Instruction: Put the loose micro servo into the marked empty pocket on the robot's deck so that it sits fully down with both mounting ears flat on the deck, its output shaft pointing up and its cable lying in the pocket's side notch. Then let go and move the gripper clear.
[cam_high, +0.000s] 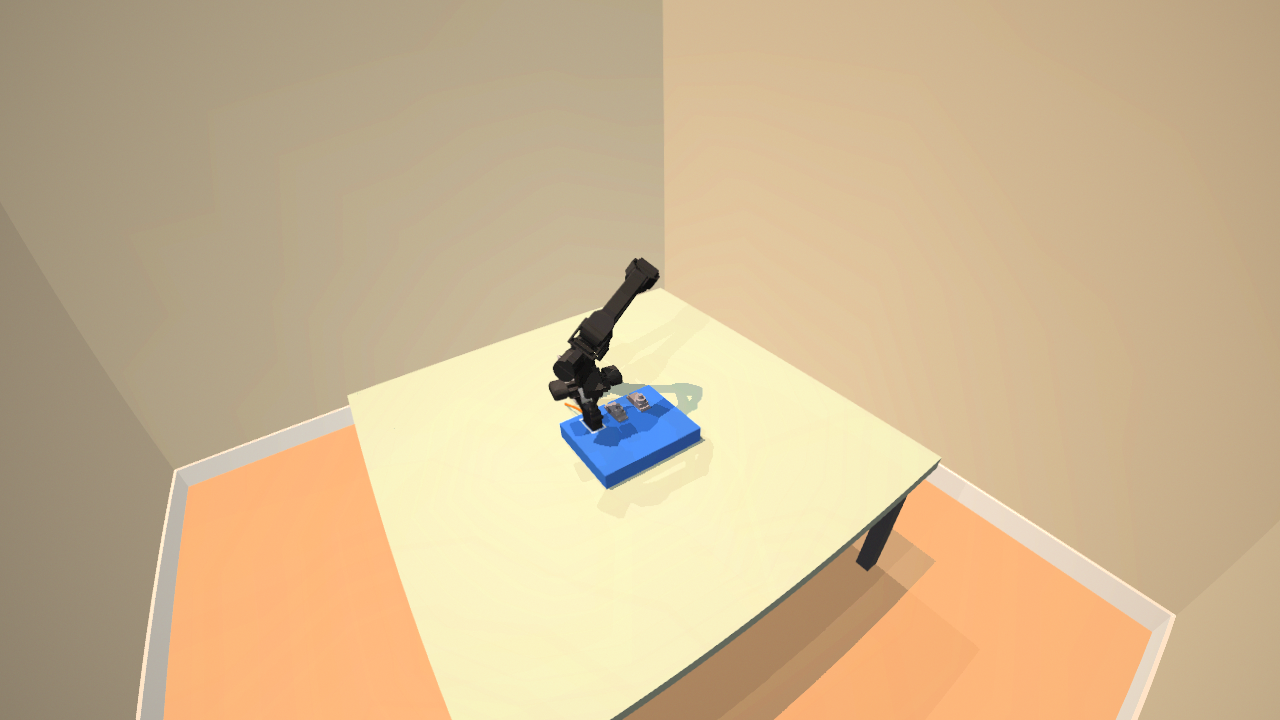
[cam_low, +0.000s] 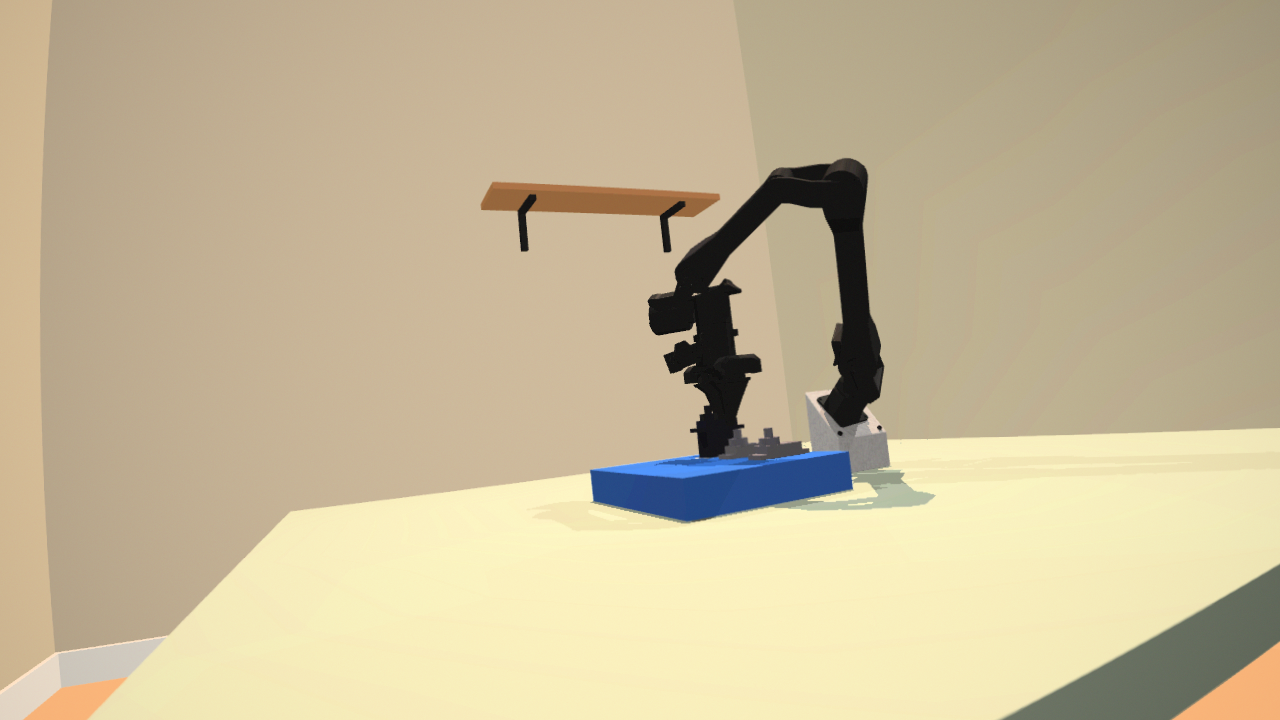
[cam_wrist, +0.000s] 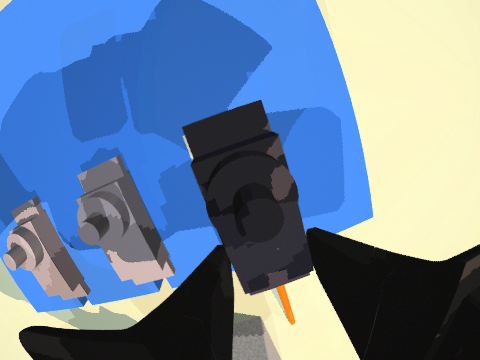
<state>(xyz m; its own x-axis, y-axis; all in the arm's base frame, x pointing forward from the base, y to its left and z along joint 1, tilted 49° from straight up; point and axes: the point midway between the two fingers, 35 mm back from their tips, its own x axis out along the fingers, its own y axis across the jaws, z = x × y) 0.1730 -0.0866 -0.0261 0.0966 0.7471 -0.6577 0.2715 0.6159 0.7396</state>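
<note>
Now: gripper tip 130 mm short of the blue deck, 60 mm to the right of it and 70 mm above it.
</note>
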